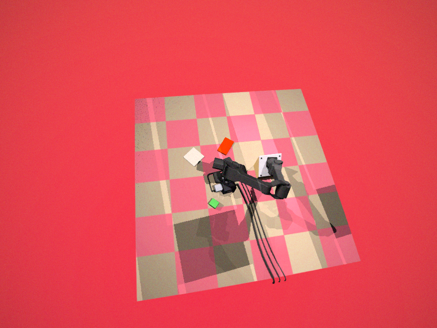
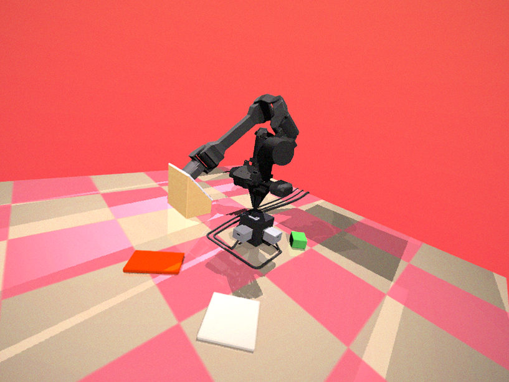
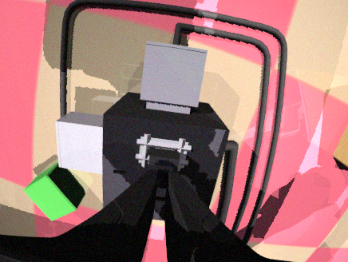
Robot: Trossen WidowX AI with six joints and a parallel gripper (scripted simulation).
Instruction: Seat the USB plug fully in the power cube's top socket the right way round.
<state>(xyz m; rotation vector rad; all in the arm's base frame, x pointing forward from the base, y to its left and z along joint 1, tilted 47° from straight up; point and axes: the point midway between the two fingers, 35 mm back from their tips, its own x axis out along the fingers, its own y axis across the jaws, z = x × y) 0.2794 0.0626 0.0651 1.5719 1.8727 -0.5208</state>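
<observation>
Now: the dark USB plug 2 cm below my gripper tip. The rest, counted from my gripper tip: metal-framed socket 4 cm below; orange plate 27 cm to the right, 10 cm below, 2 cm behind; green block 12 cm to the left, 9 cm below, 9 cm ahead.
</observation>
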